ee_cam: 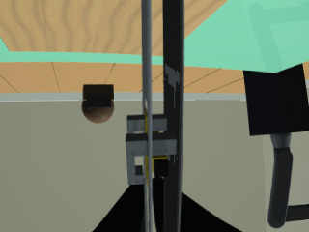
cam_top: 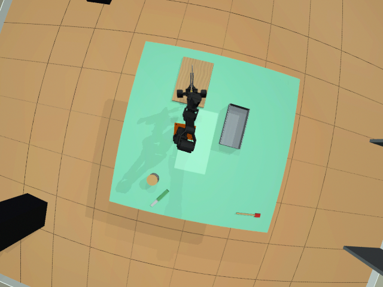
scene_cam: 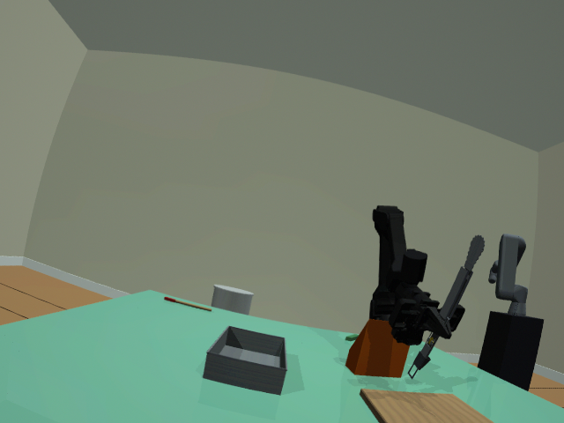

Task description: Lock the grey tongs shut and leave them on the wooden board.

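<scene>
My gripper tip is now 50 mm to the left of the yellow lock piece, 20 mm short of it and 20 mm above it. Also, from my gripper tip: tan round object 700 mm to the right, 140 mm below, 80 mm behind; wooden board 160 mm below, 70 mm to the left; grey roasting tin 380 mm ahead, 170 mm to the right, 140 mm below.
</scene>
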